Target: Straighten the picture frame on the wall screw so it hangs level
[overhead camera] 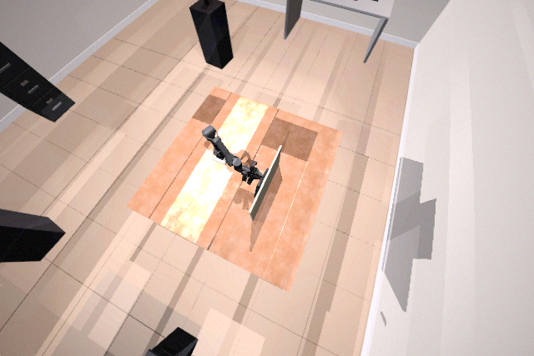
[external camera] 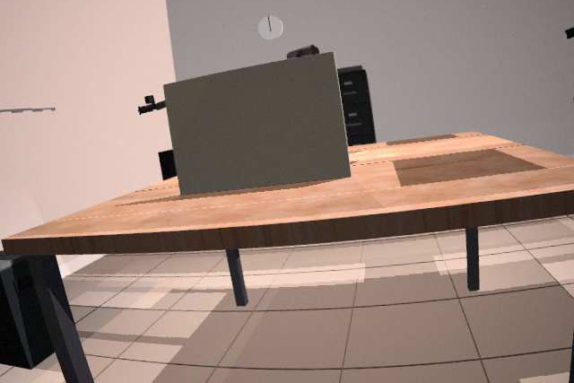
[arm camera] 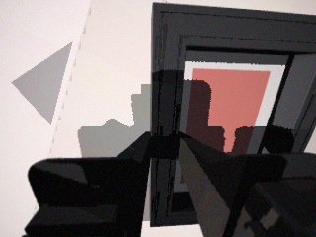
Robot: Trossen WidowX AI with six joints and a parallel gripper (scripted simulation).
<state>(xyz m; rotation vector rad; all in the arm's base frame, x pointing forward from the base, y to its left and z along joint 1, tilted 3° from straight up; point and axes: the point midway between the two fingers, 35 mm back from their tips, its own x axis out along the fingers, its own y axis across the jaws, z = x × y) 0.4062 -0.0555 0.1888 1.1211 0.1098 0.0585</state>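
Right now the picture frame is 5 cm below my gripper tip, 2 cm to the right of it and 1 cm ahead of it. From my gripper tip the other things lie so: wall panel 7 cm below, 2 cm ahead, 1 cm to the right.
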